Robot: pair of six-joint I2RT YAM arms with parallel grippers.
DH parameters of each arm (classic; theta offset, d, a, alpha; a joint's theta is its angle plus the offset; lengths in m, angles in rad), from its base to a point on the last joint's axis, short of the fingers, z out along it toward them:
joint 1: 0 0.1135 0.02 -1.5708
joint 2: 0 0 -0.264 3.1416
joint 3: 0.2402 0 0.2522 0
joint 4: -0.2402 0 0.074 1.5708
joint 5: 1.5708 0 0 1.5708
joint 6: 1.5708 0.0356 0 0
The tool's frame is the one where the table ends.
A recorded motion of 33 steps. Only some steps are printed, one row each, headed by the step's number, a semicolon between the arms.
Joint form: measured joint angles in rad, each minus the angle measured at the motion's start. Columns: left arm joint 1, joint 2, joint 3, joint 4, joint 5, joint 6; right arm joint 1, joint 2, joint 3, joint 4, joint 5, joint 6.
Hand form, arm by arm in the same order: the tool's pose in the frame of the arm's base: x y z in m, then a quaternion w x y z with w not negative. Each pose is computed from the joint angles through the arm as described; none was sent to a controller.
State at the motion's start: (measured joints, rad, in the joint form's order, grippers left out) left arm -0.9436 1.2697 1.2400 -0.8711 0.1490 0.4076; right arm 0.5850 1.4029 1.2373 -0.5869 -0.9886 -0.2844
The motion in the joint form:
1: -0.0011 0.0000 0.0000 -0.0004 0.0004 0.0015; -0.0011 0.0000 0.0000 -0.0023 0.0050 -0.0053
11: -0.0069 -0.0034 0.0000 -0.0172 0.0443 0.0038; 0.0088 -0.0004 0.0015 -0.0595 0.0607 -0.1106
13: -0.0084 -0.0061 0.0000 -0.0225 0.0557 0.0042; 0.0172 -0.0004 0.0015 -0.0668 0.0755 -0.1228
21: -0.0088 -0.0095 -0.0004 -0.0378 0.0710 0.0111; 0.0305 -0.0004 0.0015 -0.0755 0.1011 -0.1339
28: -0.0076 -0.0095 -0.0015 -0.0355 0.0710 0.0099; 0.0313 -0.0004 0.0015 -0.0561 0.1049 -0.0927
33: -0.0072 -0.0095 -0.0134 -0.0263 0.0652 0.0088; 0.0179 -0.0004 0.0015 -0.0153 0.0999 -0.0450
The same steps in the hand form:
1: 0.1458 -0.2106 0.3327 0.29733 0.60907 0.71882 -0.15468; 0.2303 0.1877 0.3284 0.28244 -0.51206 0.65390 0.48003
11: 0.1419 -0.2105 0.3326 0.28483 0.61733 0.71251 -0.17347; 0.2269 0.1875 0.3240 0.28913 -0.54025 0.65212 0.44640
13: 0.1407 -0.2100 0.3329 0.28194 0.61926 0.71076 -0.17847; 0.2253 0.1890 0.3232 0.28871 -0.54553 0.65217 0.44014
21: 0.1389 -0.2086 0.3327 0.27472 0.62399 0.70827 -0.18311; 0.2230 0.1915 0.3221 0.28761 -0.55152 0.65417 0.43031
28: 0.1392 -0.2086 0.3325 0.27527 0.62307 0.70883 -0.18324; 0.2241 0.1924 0.3233 0.28727 -0.53986 0.66146 0.43416
33: 0.1397 -0.2088 0.3293 0.27478 0.62218 0.71052 -0.18043; 0.2288 0.1910 0.3262 0.29642 -0.52378 0.66645 0.44004

